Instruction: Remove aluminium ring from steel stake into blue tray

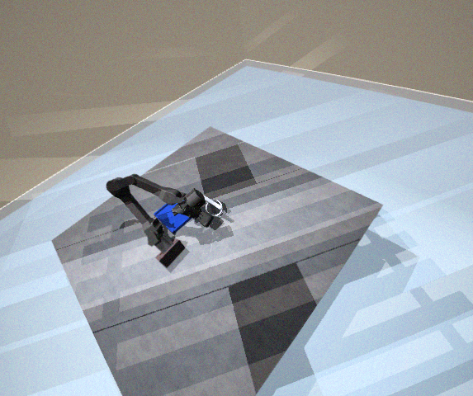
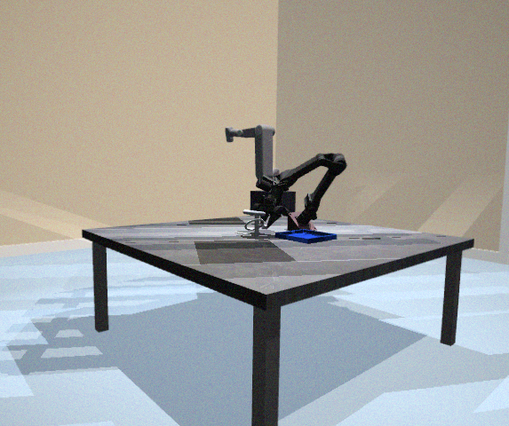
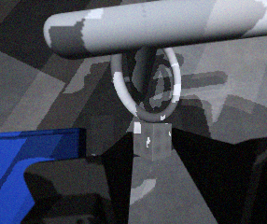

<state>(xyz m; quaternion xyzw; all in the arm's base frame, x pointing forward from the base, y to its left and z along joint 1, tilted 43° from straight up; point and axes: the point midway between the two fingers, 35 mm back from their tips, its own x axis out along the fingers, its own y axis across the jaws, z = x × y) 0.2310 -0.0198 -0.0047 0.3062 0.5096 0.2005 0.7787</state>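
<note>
My gripper tip is now 50 mm short of the aluminium ring, 10 mm to the left of it and 10 mm below it. Also, from my gripper tip: blue tray: 80 mm behind, 180 mm to the left, 30 mm below.
</note>
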